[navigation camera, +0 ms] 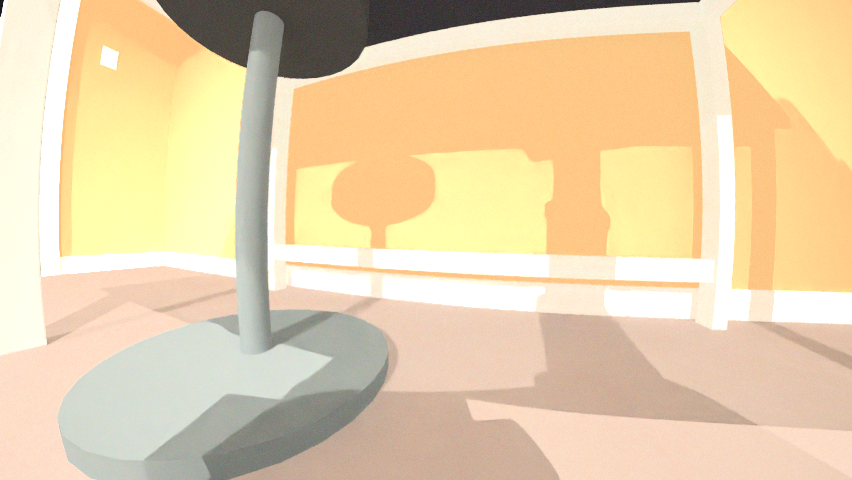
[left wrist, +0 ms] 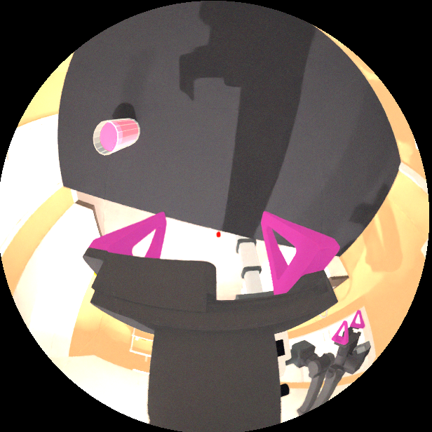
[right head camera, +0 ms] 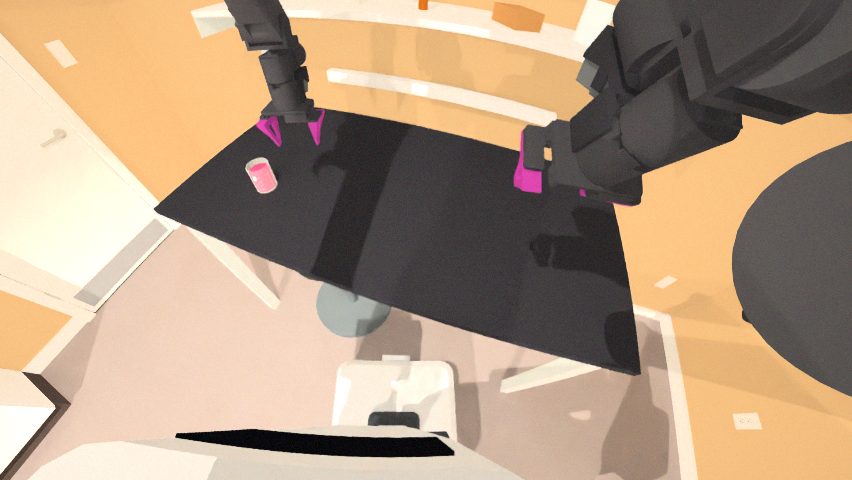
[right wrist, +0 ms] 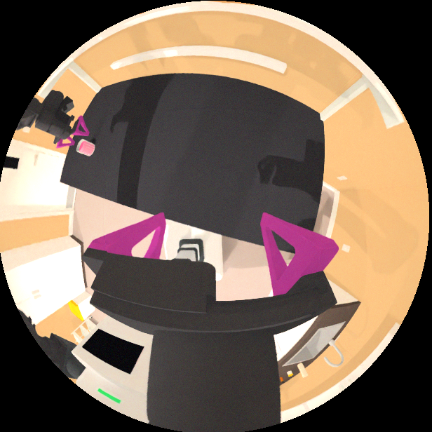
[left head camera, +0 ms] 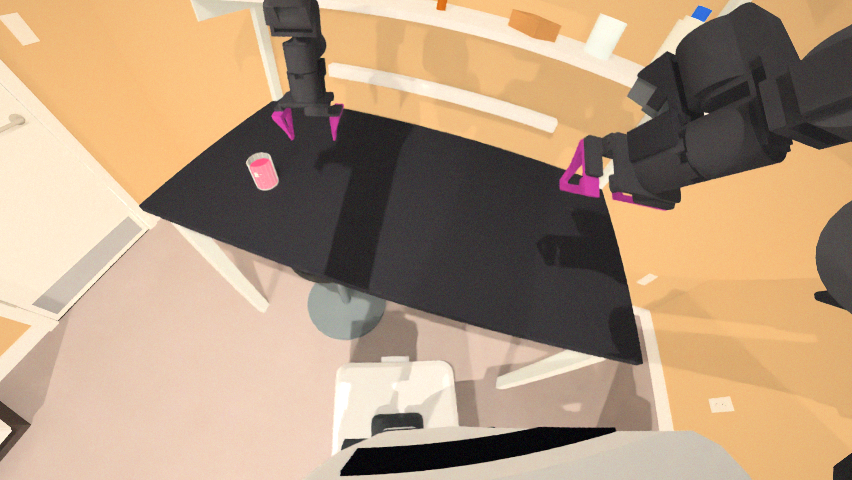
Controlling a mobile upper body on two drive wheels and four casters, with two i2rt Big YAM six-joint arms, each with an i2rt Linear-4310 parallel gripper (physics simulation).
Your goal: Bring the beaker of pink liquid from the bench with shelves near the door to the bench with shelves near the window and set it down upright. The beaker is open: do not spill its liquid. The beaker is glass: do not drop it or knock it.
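Note:
The glass beaker of pink liquid (left head camera: 262, 172) (right head camera: 261, 176) (left wrist: 116, 136) (right wrist: 86, 147) stands upright near the door-side end of the black bench top (left head camera: 453, 226) (right head camera: 441, 232) (left wrist: 165, 150) (right wrist: 220, 150). My left gripper (left head camera: 313, 139) (right head camera: 298, 144) (left wrist: 213, 216) is open and empty, above the bench, behind and a little to the right of the beaker in the head views, apart from it. My right gripper (left head camera: 608, 196) (right head camera: 560, 192) (right wrist: 212, 217) is open and empty, above the bench's right end, far from the beaker. The bench near the window cannot be made out.
A white shelf (left head camera: 411, 16) (right head camera: 369, 14) with an orange-brown box (left head camera: 534, 25) (right head camera: 518, 16) runs above the bench's back. A white rail (left head camera: 441, 95) (right head camera: 441, 96) is below it. A stool (left head camera: 346, 316) (right head camera: 352, 311) (navigation camera: 253, 196) stands under the front edge. The door (left head camera: 53, 196) (right head camera: 71, 178) is at the left.

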